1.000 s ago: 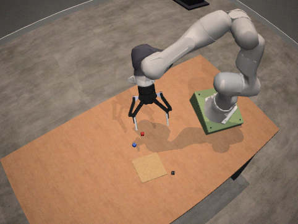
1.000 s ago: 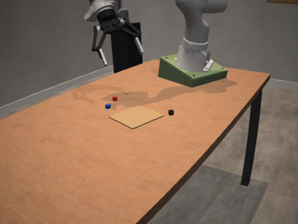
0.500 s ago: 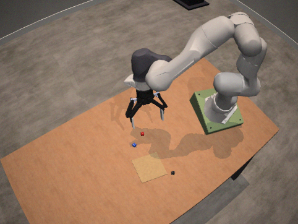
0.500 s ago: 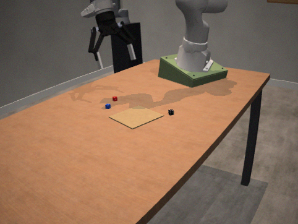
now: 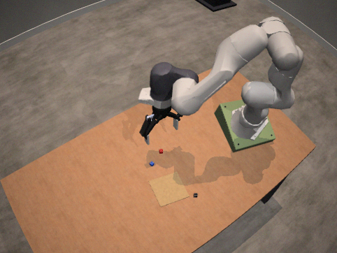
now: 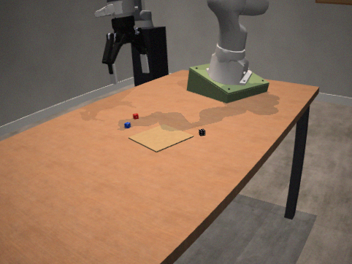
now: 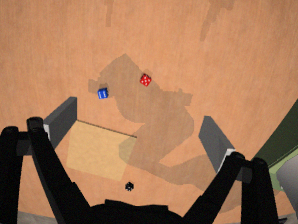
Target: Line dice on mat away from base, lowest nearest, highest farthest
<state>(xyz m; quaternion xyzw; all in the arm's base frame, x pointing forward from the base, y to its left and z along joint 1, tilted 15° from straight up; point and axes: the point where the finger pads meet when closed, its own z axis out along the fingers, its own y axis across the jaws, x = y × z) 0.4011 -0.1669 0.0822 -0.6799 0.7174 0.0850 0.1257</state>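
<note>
My gripper is now 10 mm past the red die and 150 mm above it. Round my hand: blue die (70 mm ahead, 30 mm to the left, 150 mm below); tan mat (80 mm ahead, 180 mm to the left, 160 mm below); black die (280 mm to the left, 150 mm below).
</note>
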